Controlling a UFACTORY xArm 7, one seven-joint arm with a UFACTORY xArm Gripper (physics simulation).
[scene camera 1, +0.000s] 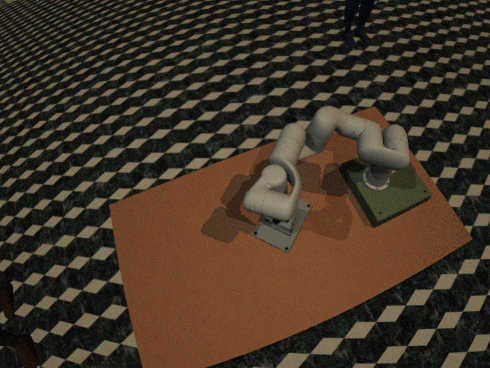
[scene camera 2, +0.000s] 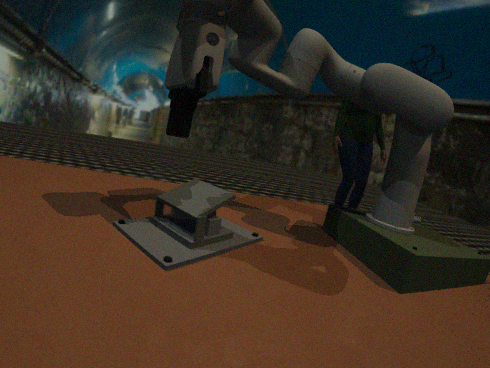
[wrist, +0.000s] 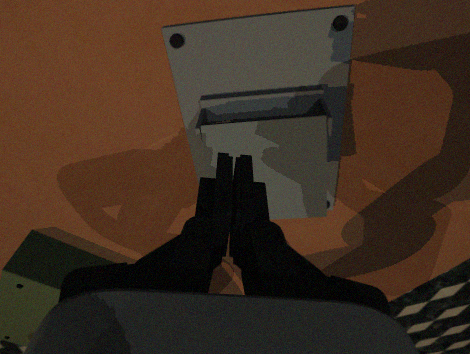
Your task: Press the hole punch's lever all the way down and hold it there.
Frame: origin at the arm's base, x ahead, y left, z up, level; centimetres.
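Where they show: gripper, between the fingertips: point(scene camera 1: 277, 220) point(scene camera 2: 176, 136) point(wrist: 231, 176); arm's base, origin of its link: point(scene camera 1: 375, 178) point(scene camera 2: 389, 225).
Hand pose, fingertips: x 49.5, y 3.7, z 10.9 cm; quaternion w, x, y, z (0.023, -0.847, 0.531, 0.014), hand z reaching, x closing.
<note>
Each offset is from my fingertips to the top centre of the thing. Level surfaces: height alone.
The grey hole punch stands on the orange table top, on a flat base plate @[dy -6.1, dx -4.9, dz -16.6 cm] point(scene camera 1: 266, 238) point(scene camera 2: 167, 252) point(wrist: 250, 60) with dark round holes at its corners. Its lever @[dy -6.1, dx -4.9, dz -8.5 cm] point(scene camera 2: 197, 196) point(wrist: 295, 155) is a flat slanted plate, tilted with one edge raised above the base. In scene camera 1 the arm hides much of the punch. My gripper point(scene camera 2: 178, 136) point(wrist: 231, 176) is shut and empty, its black fingers pointing down. In scene camera 2 it hangs well above the lever, apart from it. In the wrist view its fingertips overlap the left part of the lever plate.
The arm's green base block point(scene camera 1: 400, 200) point(scene camera 2: 440, 270) point(wrist: 30, 300) stands on the orange table top @[dz -17.8 cm] point(scene camera 1: 200, 300) point(scene camera 2: 125, 310) to the right of the punch in both scene views. A person point(scene camera 1: 356, 22) point(scene camera 2: 356, 145) stands on the checkered floor beyond the table. Arm shadows fall around the punch.
</note>
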